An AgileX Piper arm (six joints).
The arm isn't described. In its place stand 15 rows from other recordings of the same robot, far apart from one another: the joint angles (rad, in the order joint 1, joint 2, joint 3, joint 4, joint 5, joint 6), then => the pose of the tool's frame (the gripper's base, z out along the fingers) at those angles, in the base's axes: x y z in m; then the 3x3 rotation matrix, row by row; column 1 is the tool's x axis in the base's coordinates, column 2 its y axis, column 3 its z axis.
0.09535, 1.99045, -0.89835, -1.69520, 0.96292, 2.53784 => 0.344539 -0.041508 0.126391; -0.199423 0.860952 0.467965; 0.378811 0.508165 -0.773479; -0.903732 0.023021 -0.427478
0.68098, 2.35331, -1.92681, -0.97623, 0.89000, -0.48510 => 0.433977 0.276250 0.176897; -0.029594 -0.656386 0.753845; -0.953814 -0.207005 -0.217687; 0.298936 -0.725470 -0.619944
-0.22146, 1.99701, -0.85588, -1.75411, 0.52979, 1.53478 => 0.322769 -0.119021 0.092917; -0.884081 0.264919 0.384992; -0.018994 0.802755 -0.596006; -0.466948 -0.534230 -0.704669
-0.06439, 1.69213, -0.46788, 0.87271, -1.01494, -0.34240 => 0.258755 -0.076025 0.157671; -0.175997 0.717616 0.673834; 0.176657 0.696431 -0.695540; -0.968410 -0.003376 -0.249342
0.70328, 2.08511, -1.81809, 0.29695, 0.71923, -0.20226 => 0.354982 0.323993 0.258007; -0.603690 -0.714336 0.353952; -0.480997 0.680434 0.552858; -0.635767 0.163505 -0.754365
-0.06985, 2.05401, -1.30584, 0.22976, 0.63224, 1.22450 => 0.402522 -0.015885 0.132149; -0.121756 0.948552 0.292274; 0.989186 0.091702 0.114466; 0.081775 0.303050 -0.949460
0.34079, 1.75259, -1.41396, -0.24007, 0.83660, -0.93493 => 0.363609 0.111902 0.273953; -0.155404 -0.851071 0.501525; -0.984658 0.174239 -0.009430; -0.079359 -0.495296 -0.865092
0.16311, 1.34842, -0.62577, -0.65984, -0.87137, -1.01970 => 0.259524 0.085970 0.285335; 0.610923 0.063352 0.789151; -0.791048 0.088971 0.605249; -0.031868 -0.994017 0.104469
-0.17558, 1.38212, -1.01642, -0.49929, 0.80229, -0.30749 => 0.267387 -0.079251 0.287224; -0.868719 -0.250952 0.427025; -0.437892 0.792031 -0.425367; -0.231471 -0.556515 -0.797942
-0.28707, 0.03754, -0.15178, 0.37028, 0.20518, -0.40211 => 0.051077 -0.008083 0.244790; 0.001174 0.211870 0.977297; -0.040812 0.976494 -0.211646; -0.999166 -0.039637 0.009793
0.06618, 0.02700, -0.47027, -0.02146, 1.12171, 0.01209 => -0.000429 -0.001791 0.264348; -0.556230 -0.048562 0.829608; -0.034087 0.998784 0.035611; -0.830329 -0.008471 -0.557209
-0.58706, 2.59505, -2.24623, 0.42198, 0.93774, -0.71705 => 0.469507 -0.276275 0.114587; -0.865207 0.033087 0.500322; 0.074914 0.995151 0.063738; -0.495787 0.092627 -0.863490
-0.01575, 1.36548, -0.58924, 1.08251, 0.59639, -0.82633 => 0.231303 0.041500 0.198511; -0.871430 -0.106380 0.478846; 0.163830 0.857022 0.488542; -0.462352 0.504179 -0.729407
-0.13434, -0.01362, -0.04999, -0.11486, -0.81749, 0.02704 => 0.014233 0.005753 0.291719; 0.809095 0.128289 0.573504; -0.161331 0.986877 0.006847; -0.565100 -0.098064 0.819174
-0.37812, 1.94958, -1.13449, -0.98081, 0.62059, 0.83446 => 0.334901 -0.180349 0.149462; -0.855001 0.484108 0.186043; 0.294689 0.748674 -0.593840; -0.426769 -0.452909 -0.782778
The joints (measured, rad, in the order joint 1, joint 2, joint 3, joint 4, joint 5, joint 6), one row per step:
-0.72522, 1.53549, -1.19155, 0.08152, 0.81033, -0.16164
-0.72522, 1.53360, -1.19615, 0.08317, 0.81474, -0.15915
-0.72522, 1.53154, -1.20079, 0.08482, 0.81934, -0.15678
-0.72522, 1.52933, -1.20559, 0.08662, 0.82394, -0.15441
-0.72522, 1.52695, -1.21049, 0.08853, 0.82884, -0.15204
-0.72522, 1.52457, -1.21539, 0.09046, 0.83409, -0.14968
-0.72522, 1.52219, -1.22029, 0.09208, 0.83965, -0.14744
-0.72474, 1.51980, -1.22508, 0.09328, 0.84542, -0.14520
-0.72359, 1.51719, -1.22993, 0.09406, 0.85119, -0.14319
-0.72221, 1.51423, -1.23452, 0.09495, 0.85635, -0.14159
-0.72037, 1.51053, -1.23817, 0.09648, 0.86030, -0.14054
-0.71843, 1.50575, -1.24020, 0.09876, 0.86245, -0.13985
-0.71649, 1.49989, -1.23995, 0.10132, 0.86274, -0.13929
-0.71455, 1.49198, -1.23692, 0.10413, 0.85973, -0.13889
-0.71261, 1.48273, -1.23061, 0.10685, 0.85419, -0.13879
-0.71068, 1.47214, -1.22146, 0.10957, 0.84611, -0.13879
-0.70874, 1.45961, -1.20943, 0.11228, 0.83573, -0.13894
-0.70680, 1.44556, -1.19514, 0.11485, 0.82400, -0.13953
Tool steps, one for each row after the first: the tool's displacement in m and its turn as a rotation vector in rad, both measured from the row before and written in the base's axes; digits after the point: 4 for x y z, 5 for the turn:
0.0000, 0.0002, 0.0018, 0.00087, -0.00338, -0.00224
0.0000, 0.0002, 0.0018, 0.00082, -0.00336, -0.00210
0.0000, 0.0002, 0.0019, 0.00073, -0.00369, -0.00211
-0.0001, 0.0003, 0.0020, 0.00084, -0.00375, -0.00208
-0.0001, 0.0003, 0.0020, 0.00110, -0.00351, -0.00202
-0.0001, 0.0003, 0.0020, 0.00104, -0.00305, -0.00180
-0.0001, 0.0004, 0.0019, 0.00094, -0.00255, -0.00119
0.0000, 0.0006, 0.0020, 0.00036, -0.00242, -0.00022
0.0000, 0.0007, 0.0021, -0.00020, -0.00289, 0.00030
0.0000, 0.0009, 0.0021, -0.00063, -0.00390, 0.00102
-0.0001, 0.0011, 0.0020, -0.00107, -0.00521, 0.00114
-0.0003, 0.0013, 0.0018, -0.00135, -0.00583, 0.00104
-0.0007, 0.0016, 0.0017, -0.00294, -0.00784, 0.00082
-0.0010, 0.0018, 0.0013, -0.00353, -0.00811, 0.00083
-0.0012, 0.0020, 0.0010, -0.00426, -0.00883, 0.00062
-0.0016, 0.0023, 0.0008, -0.00523, -0.00978, 0.00049
-0.0019, 0.0026, 0.0006, -0.00594, -0.01001, 0.00070

